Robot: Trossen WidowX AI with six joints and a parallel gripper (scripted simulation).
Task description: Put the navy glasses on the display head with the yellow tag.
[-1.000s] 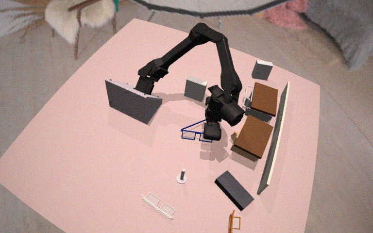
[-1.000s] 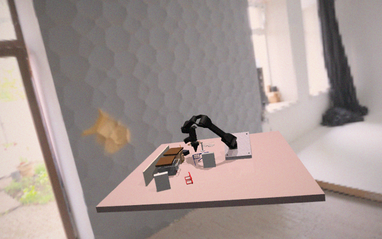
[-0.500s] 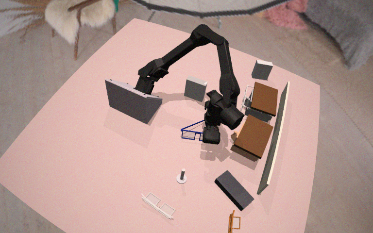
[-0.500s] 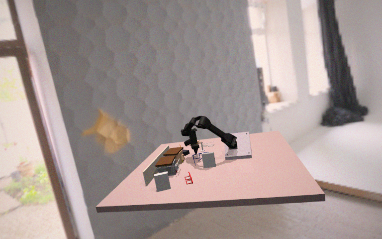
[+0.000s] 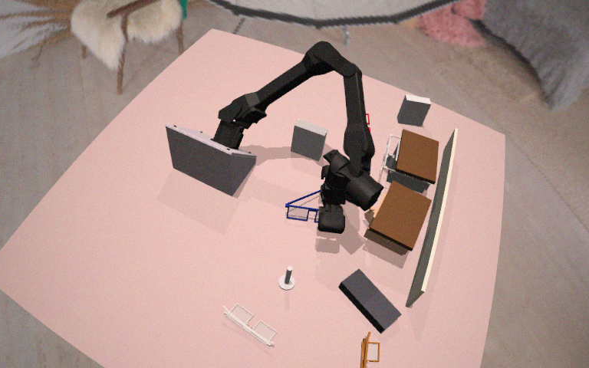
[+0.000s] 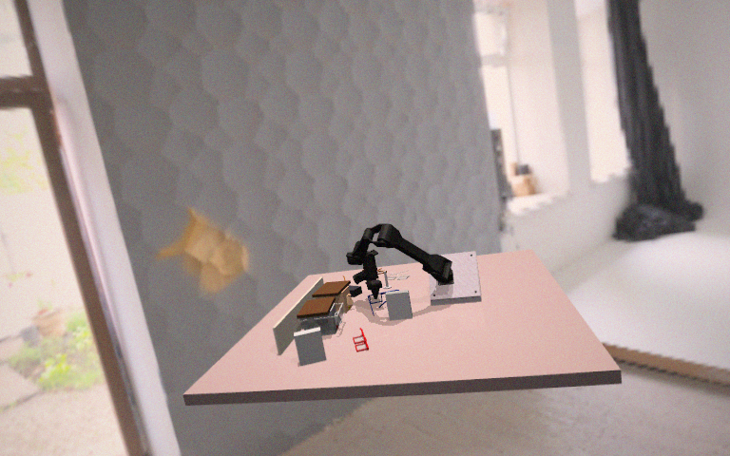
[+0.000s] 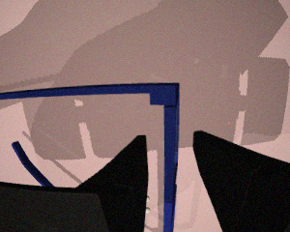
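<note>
Now: the white stand 21 cm to the right of my gripper tip and 2 cm behind it. From my gripper tip the other things lie so: dark block (19 cm ahead, 17 cm to the right, 1 cm below); then long panel (28 cm ahead, 16 cm to the left, 3 cm above).
</note>
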